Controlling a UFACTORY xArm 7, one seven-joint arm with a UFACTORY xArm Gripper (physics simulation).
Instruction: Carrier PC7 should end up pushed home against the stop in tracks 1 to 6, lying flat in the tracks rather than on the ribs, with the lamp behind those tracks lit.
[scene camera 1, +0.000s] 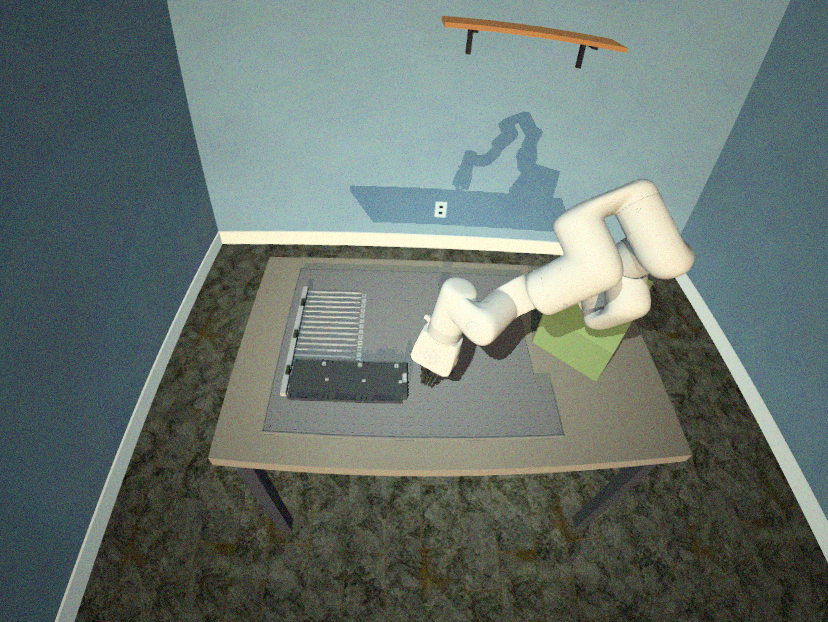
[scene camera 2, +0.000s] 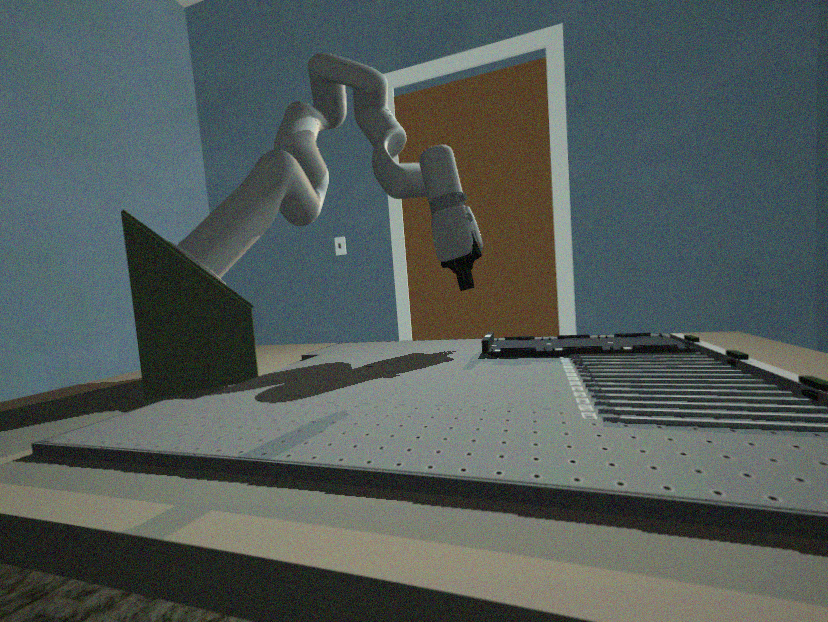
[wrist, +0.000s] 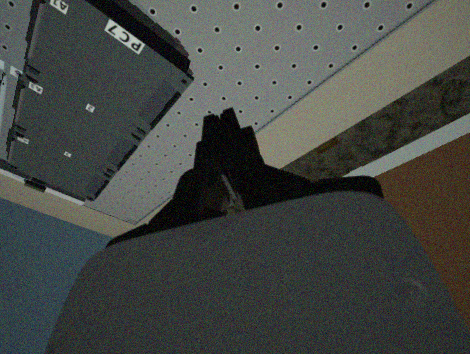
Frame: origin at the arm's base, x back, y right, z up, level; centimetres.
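Where they show: gripper, between the fingertips: (scene camera 1: 425, 380) (scene camera 2: 467, 289) (wrist: 227, 133); arm's base, origin of its link: (scene camera 2: 194, 267).
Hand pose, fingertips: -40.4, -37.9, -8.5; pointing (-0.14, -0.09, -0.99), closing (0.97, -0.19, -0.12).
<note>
Things, the pixels of their top centre, and the offset from my fingertips, as dx, dy, dz. "pt": a spot on its surface instead. Level surfaces: height alone.
- Carrier PC7, centre of its top: (wrist: 72, 142) (scene camera 2: 575, 333) (scene camera 1: 346, 376) -21.7, +0.5, -9.4
- small block, a spot on its surface: (wrist: 35, 184) (scene camera 2: 688, 338) (scene camera 1: 289, 369) pt -38.0, -2.6, -10.6
- perforated board, height of its surface: dz -12.4
- table, height of its surface: dz -13.6
Carrier PC7 (scene camera 1: 344, 389) (scene camera 2: 582, 345) (wrist: 75, 75) is a dark flat plate with white labels and a raised bar at its right end. It looks level, with its left end at or close to the pale stop rail (scene camera 1: 298, 320) (scene camera 2: 717, 350). Whether it sits in the tracks or on ribs cannot be told. Bare ribs (scene camera 1: 329, 326) (scene camera 2: 702, 395) run behind it. The small block (scene camera 1: 288, 368) (scene camera 2: 691, 338) (wrist: 35, 184) on the rail behind PC7 looks dark. My gripper (scene camera 1: 429, 383) (scene camera 2: 466, 287) (wrist: 227, 133) is shut and empty, above the board right of PC7's raised end.
The perforated board (scene camera 1: 468, 415) (scene camera 2: 428, 441) (wrist: 280, 30) lies on the table (scene camera 1: 622, 428). A green wedge-shaped base (scene camera 1: 589, 354) (scene camera 2: 194, 321) carries the arm at the table's right. More small dark blocks stand along the rail. Pale number labels line the ribs' right ends.
</note>
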